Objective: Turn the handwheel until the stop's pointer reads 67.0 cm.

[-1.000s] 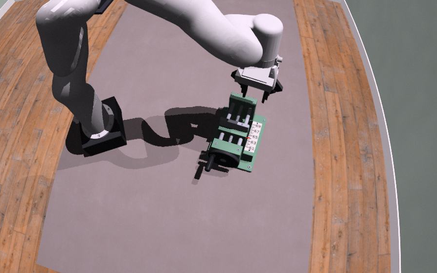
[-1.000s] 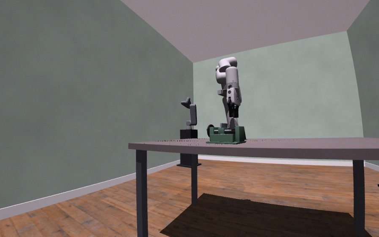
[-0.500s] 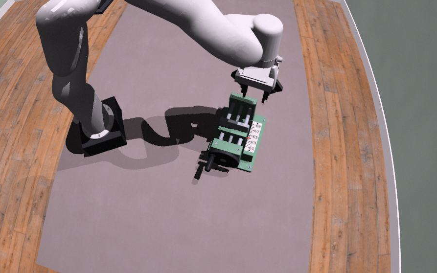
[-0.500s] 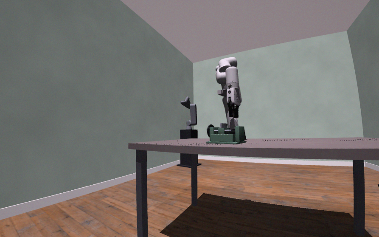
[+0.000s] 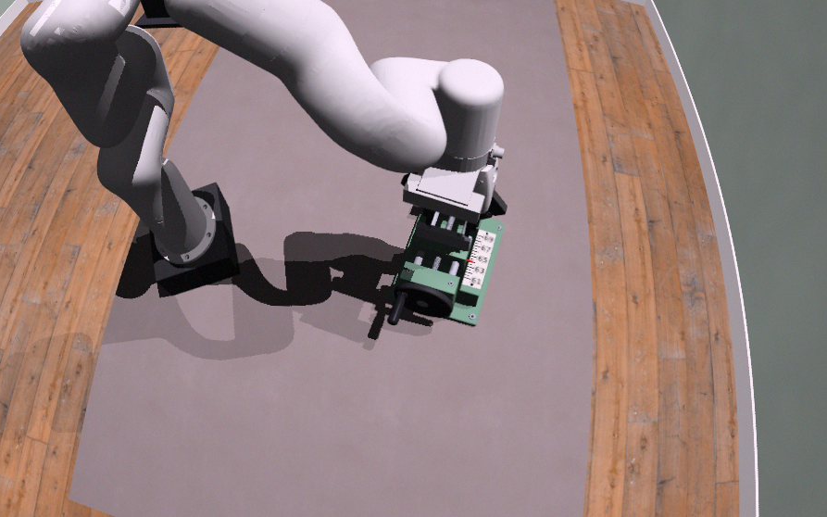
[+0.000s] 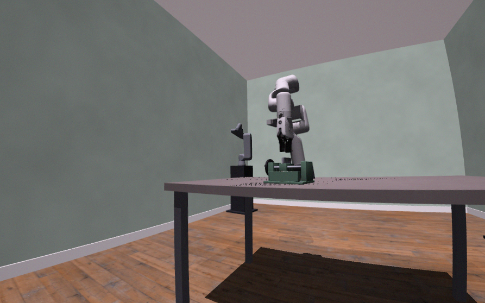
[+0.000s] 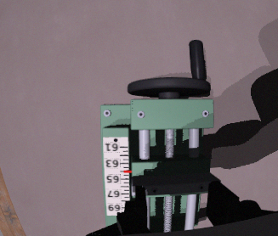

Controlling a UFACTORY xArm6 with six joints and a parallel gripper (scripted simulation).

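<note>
Now: the black handwheel 4 cm behind my hand, 11 cm to the right of it and 9 cm below it. Round my hand: stop block 8 cm below.
</note>
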